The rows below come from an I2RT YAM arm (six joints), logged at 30 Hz.
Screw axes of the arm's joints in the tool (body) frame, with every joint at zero. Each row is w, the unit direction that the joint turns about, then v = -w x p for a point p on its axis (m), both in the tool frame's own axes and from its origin. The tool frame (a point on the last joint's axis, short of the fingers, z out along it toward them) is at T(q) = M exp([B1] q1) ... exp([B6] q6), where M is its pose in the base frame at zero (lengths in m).
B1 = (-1, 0, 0, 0, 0.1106, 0)
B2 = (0, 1, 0, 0.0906, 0, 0.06)
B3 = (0, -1, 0, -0.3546, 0, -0.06)
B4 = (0, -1, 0, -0.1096, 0, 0)
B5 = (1, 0, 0, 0, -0.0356, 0)
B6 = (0, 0, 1, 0, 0, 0)
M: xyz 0.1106 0 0.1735 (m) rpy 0 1.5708 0 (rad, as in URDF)
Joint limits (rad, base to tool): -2.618..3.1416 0..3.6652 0..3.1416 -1.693..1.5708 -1.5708..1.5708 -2.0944..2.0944
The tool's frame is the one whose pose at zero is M.
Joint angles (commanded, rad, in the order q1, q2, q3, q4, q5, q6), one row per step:
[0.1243, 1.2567, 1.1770, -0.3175, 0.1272, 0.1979]
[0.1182, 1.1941, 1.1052, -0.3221, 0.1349, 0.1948]
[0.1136, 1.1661, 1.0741, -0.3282, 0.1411, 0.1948]
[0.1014, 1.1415, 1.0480, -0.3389, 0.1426, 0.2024]
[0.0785, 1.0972, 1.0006, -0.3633, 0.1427, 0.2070]
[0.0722, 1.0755, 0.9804, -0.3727, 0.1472, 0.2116]
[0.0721, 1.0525, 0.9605, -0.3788, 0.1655, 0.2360]
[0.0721, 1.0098, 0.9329, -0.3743, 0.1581, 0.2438]
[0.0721, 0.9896, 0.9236, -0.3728, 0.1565, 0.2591]
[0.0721, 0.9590, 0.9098, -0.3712, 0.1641, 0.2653]
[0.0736, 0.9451, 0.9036, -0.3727, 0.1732, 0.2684]
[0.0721, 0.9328, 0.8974, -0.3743, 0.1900, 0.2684]
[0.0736, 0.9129, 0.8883, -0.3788, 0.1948, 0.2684]
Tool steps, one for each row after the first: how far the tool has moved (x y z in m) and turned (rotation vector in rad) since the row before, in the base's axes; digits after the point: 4 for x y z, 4 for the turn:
[-0.0155, -0.0039, -0.0093, -0.0075, 0.0134, -0.0120]
[-0.0070, -0.0023, -0.0045, -0.0036, 0.0088, -0.0103]
[-0.0061, -0.0039, -0.0042, 0.0050, 0.0117, -0.0167]
[-0.0113, -0.0068, -0.0086, 0.0016, 0.0271, -0.0250]
[-0.0054, -0.0021, -0.0031, 0.0015, 0.0074, -0.0124]
[-0.0056, -0.0011, -0.0024, 0.0132, 0.0002, -0.0273]
[-0.0093, -0.0004, -0.0001, 0.0117, -0.0201, 0.0032]
[-0.0044, -0.0003, 0.0010, 0.0154, -0.0137, -0.0051]
[-0.0066, -0.0007, 0.0015, 0.0038, -0.0192, -0.0095]
[-0.0031, -0.0002, 0.0004, -0.0004, -0.0068, -0.0081]
[-0.0028, -0.0011, 0.0001, -0.0064, -0.0050, -0.0169]
[-0.0045, -0.0002, 0.0001, -0.0014, -0.0064, -0.0029]

